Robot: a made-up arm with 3 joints. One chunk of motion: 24 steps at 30 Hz.
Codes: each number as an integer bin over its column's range. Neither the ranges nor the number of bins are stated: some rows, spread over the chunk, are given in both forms.
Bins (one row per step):
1: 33 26 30 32 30 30
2: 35 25 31 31 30 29
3: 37 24 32 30 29 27
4: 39 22 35 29 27 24
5: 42 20 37 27 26 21
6: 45 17 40 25 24 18
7: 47 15 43 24 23 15
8: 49 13 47 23 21 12
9: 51 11 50 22 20 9
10: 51 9 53 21 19 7
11: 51 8 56 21 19 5
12: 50 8 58 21 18 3
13: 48 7 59 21 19 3
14: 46 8 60 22 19 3
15: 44 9 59 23 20 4
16: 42 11 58 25 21 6
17: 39 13 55 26 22 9
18: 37 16 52 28 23 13
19: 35 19 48 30 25 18
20: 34 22 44 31 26 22
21: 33 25 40 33 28 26
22: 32 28 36 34 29 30
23: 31 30 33 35 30 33
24: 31 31 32 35 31 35
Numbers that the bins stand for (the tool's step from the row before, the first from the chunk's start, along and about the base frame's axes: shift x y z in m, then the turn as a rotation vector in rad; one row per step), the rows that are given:
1: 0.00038 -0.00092 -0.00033 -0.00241 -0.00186 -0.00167
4: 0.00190 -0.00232 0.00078 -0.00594 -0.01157 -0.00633
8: 0.00444 -0.00546 0.00344 -0.01298 -0.03100 -0.01567
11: 0.00495 -0.00721 0.00544 -0.01533 -0.03748 -0.02111
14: 0.00368 -0.00721 0.00633 -0.01416 -0.03748 -0.02267
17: 0.00190 -0.00546 0.00522 -0.00946 -0.02776 -0.01800
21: 0.00038 -0.00127 0.00189 -0.00124 -0.00833 -0.00478
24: -0.00013 0.00083 0.00011 0.00111 0.00138 0.00222
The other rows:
2: 0.00089 -0.00127 -0.00011 -0.00359 -0.00186 -0.00244
3: 0.00140 -0.00162 0.00011 -0.00476 -0.00510 -0.00400
5: 0.00267 -0.00302 0.00122 -0.00829 -0.01481 -0.00867
6: 0.00343 -0.00406 0.00189 -0.01063 -0.02129 -0.01100
7: 0.00394 -0.00476 0.00256 -0.01181 -0.02452 -0.01333
9: 0.00495 -0.00616 0.00411 -0.01416 -0.03424 -0.01800
10: 0.00495 -0.00686 0.00478 -0.01533 -0.03748 -0.01956
12: 0.00470 -0.00721 0.00589 -0.01533 -0.04071 -0.02267
13: 0.00419 -0.00756 0.00611 -0.01533 -0.03748 -0.02267
15: 0.00317 -0.00686 0.00611 -0.01298 -0.03424 -0.02189
16: 0.00267 -0.00616 0.00589 -0.01063 -0.03100 -0.02033
18: 0.00140 -0.00441 0.00456 -0.00711 -0.02452 -0.01489
19: 0.00089 -0.00337 0.00367 -0.00476 -0.01805 -0.01100
20: 0.00063 -0.00232 0.00278 -0.00359 -0.01481 -0.00789
22: 0.00013 -0.00022 0.00100 -0.00006 -0.00510 -0.00167
23: -0.00013 0.00048 0.00033 0.00111 -0.00186 0.00067

